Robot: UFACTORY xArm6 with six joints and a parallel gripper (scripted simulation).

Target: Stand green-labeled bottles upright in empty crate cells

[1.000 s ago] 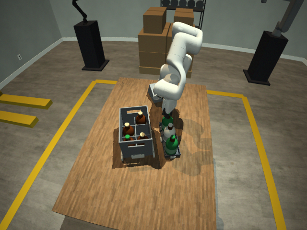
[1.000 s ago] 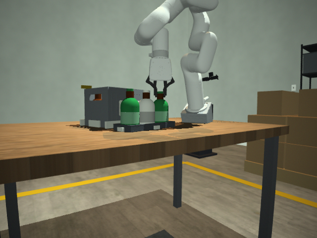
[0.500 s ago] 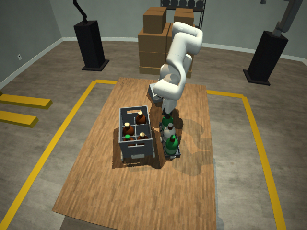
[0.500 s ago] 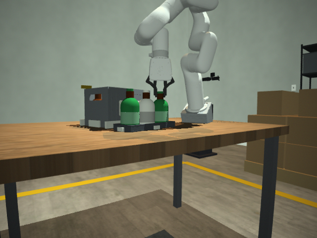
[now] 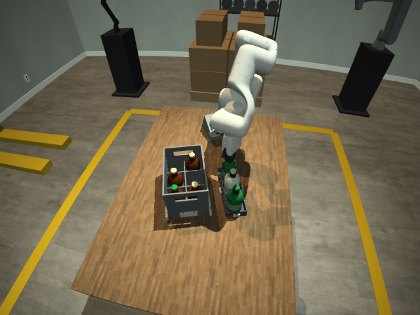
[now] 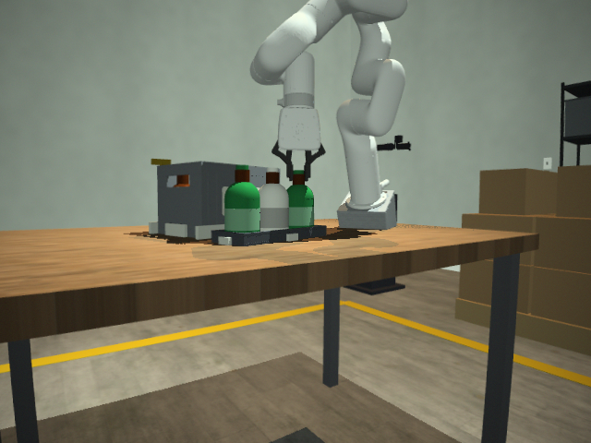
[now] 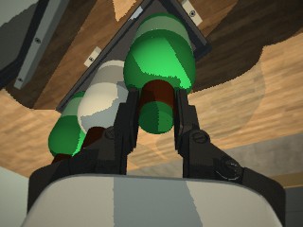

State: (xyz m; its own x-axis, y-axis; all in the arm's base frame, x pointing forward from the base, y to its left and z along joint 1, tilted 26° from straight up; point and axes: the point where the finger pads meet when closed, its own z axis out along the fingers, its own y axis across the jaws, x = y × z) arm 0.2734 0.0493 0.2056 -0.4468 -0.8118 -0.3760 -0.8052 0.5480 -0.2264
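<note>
My hand is 9 cm short of the white-labeled bottle, 2 cm to the right of it and 7 cm above it. The rest, counted from my hand: tray (8 cm ahead, 2 cm to the left, 14 cm below); grey crate (12 cm ahead, 19 cm to the right, 7 cm below).
</note>
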